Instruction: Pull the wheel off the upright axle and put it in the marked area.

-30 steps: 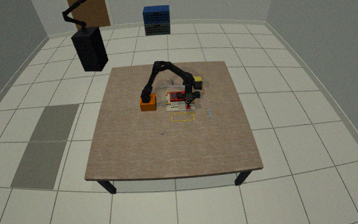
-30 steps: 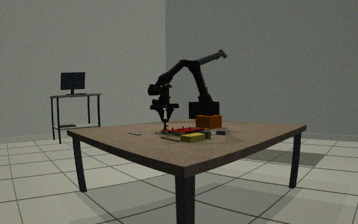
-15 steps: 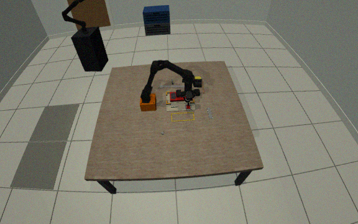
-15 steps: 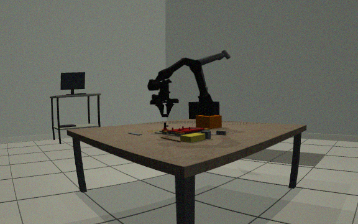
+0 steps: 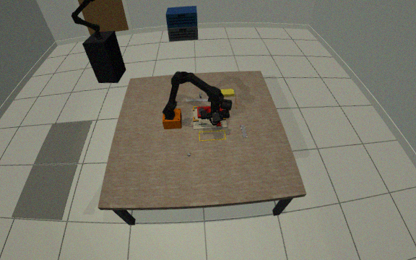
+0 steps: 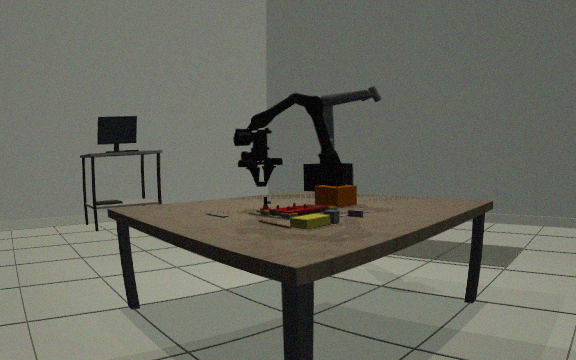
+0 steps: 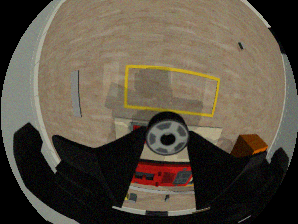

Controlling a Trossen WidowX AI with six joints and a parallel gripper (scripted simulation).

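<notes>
The axle lies 8 cm to the left of my gripper tip, 7 cm below it and 3 cm ahead of it. Also, from my gripper tip: grey bar: 21 cm ahead, 10 cm below, 3 cm to the left; tiny grey bit: 21 cm to the right, 16 cm behind, 10 cm below; dark wheel: right at my gripper tip.
</notes>
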